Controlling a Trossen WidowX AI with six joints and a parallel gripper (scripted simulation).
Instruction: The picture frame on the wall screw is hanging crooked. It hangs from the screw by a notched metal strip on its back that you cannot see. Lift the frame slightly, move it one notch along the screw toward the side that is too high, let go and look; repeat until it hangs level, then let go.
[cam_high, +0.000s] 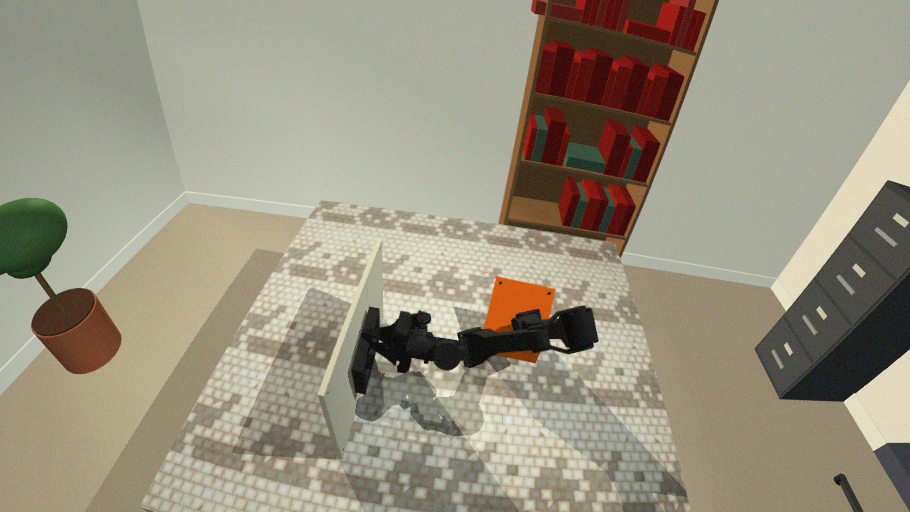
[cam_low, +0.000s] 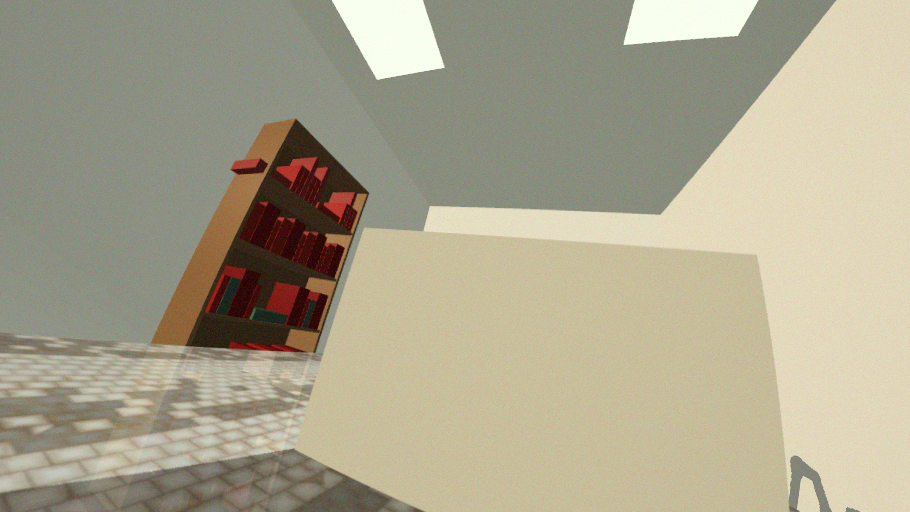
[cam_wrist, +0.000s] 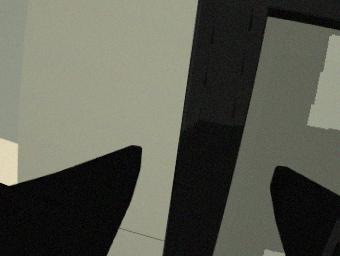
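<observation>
Right now the black picture frame is 1 cm ahead of my gripper tip and 5 cm below it. Also, from my gripper tip: wall panel 2 cm ahead, 1 cm to the right, 6 cm below.
</observation>
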